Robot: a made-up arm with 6 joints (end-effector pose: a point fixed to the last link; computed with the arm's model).
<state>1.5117 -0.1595 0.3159 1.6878 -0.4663 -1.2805</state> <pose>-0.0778 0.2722 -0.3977 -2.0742 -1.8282 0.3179</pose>
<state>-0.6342 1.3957 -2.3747 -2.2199 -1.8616 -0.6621</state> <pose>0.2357 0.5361 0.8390 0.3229 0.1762 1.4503</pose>
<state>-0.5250 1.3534 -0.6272 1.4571 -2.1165 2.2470</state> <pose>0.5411 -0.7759 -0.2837 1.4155 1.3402 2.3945</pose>
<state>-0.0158 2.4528 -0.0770 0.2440 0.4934 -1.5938</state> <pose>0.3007 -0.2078 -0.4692 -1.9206 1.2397 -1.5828</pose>
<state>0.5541 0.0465 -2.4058 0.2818 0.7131 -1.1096</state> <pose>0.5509 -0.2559 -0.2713 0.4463 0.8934 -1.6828</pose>
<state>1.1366 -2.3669 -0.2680 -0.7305 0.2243 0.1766</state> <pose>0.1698 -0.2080 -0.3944 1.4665 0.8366 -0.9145</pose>
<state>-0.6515 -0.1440 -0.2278 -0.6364 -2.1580 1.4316</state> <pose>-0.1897 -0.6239 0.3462 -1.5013 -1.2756 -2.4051</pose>
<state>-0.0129 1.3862 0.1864 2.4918 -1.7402 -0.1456</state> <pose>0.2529 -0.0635 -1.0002 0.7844 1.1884 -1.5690</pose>
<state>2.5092 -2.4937 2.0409 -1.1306 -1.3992 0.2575</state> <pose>-0.5193 -0.6476 0.2540 -0.6501 -0.0472 -2.0924</pose>
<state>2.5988 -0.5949 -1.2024 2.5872 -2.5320 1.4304</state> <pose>-0.9465 0.5986 -0.6702 0.8555 -0.8626 1.3880</pose>
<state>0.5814 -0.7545 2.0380 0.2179 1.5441 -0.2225</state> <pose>-0.0577 -0.4686 -0.4856 -0.5361 1.1893 -2.6553</pose>
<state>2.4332 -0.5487 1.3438 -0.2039 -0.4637 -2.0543</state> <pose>-0.0291 0.0390 -0.3331 -0.6390 -2.0494 -0.8721</pose>
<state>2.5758 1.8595 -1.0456 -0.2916 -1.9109 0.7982</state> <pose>0.1784 0.2150 0.0398 -1.1988 -1.2941 0.4938</pose>
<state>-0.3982 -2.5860 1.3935 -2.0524 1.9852 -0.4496</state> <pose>0.1794 0.1107 -0.6481 -0.8963 -0.8780 0.4983</pose>
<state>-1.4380 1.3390 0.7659 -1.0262 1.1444 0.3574</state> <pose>0.0861 -0.1119 -0.0235 -2.0896 0.6047 0.1822</pose>
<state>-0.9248 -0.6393 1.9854 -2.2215 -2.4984 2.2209</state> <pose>-0.3158 -1.1242 -0.0892 -0.7592 0.5295 1.5149</pose>
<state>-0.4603 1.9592 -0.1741 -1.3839 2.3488 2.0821</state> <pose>-0.0903 0.0965 -0.6082 -0.7715 0.4811 0.4343</pose>
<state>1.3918 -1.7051 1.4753 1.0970 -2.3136 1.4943</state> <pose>-0.2214 0.6384 -0.2815 0.4589 1.2487 -1.0280</pose>
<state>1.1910 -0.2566 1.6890 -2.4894 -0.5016 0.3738</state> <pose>0.2724 0.0628 0.2678 -0.5296 -1.5113 0.7521</pose>
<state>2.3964 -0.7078 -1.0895 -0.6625 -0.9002 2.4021</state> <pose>-0.3058 -0.7259 -0.1588 -0.9367 0.7012 1.4512</pose>
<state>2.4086 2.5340 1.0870 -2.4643 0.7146 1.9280</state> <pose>-0.3427 -0.0938 0.0258 -0.9891 0.0110 -0.5367</pose>
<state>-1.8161 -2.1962 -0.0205 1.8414 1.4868 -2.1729</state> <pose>0.0884 -0.3289 -0.0571 -0.0020 1.8301 -2.0402</pose>
